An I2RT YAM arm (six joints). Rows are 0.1 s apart.
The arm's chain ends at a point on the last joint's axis. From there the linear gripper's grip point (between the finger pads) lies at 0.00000 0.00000 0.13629 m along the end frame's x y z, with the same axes.
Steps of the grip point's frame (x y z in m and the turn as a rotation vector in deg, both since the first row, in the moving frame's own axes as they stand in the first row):
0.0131 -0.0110 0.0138 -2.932 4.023 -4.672
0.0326 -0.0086 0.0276 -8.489 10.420 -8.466
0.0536 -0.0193 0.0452 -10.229 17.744 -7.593
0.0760 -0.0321 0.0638 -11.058 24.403 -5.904
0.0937 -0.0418 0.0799 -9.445 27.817 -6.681
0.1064 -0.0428 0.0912 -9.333 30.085 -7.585
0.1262 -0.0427 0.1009 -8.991 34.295 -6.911
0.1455 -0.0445 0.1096 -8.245 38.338 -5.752
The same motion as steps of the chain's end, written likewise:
0.0033 -0.0176 0.0143 -2.932 4.023 -4.672
0.0066 -0.0267 0.0313 -8.489 10.420 -8.466
0.0108 -0.0403 0.0538 -10.229 17.744 -7.593
0.0188 -0.0545 0.0784 -11.058 24.403 -5.904
0.0293 -0.0595 0.0974 -9.445 27.817 -6.681
0.0372 -0.0592 0.1113 -9.333 30.085 -7.585
0.0487 -0.0579 0.1261 -8.991 34.295 -6.911
0.0605 -0.0582 0.1403 -8.245 38.338 -5.752

